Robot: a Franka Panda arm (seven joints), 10 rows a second.
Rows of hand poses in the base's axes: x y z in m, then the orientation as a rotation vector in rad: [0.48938, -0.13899, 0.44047, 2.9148, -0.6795, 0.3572]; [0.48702, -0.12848, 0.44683, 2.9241, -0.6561, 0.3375]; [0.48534, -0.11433, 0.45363, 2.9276, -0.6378, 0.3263]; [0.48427, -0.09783, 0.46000, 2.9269, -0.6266, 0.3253]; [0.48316, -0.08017, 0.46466, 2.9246, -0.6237, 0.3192]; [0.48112, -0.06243, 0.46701, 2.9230, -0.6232, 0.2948]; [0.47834, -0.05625, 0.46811, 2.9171, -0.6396, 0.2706]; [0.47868, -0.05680, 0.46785, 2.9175, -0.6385, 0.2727]
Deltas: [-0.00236, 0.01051, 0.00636, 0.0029, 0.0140, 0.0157]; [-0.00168, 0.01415, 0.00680, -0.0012, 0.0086, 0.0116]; [-0.00107, 0.01650, 0.00637, -0.0036, 0.0017, 0.0067]; [-0.00111, 0.01766, 0.00466, -0.0027, 0.0046, 0.0009]; [-0.00204, 0.01774, 0.00235, -0.0006, 0.0165, -0.0014]; [-0.00278, 0.00618, 0.00110, -0.0001, 0.0154, -0.0129]; [0.00034, -0.00055, -0.00026, 0.0000, -0.0013, 0.0009]
